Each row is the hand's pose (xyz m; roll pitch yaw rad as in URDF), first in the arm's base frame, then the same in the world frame.
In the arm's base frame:
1: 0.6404 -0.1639 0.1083 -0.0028 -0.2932 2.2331
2: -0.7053 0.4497 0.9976 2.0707 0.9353 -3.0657
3: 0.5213 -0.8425 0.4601 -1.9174 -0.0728 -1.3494
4: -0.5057 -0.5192 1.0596 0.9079 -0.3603 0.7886
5: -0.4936 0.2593 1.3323 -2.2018 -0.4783 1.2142
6: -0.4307 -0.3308 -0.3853 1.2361 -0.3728 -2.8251
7: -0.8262 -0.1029 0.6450 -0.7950 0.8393 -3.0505
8: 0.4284 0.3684 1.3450 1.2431 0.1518 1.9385
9: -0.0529 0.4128 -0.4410 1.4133 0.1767 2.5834
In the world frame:
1: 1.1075 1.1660 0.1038 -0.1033 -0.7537 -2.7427
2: 0.6270 0.1737 1.4314 1.5258 0.6535 -2.2073
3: 1.8149 0.8610 0.1745 -2.0511 0.3769 -0.1145
4: 1.5374 0.0497 1.0596 1.4092 -0.4501 1.8430
5: 0.9937 0.3384 1.6089 -1.7225 -0.7388 2.1900
6: 0.7540 0.0623 -0.1712 0.7301 -0.4132 -1.3720
7: 0.9132 -0.1501 0.9240 -1.3115 0.5755 -2.1377
8: 1.1447 1.2430 1.4641 1.3055 -0.3125 -3.0941
9: 0.1893 0.6566 -0.0079 1.1836 -0.2324 -2.4375

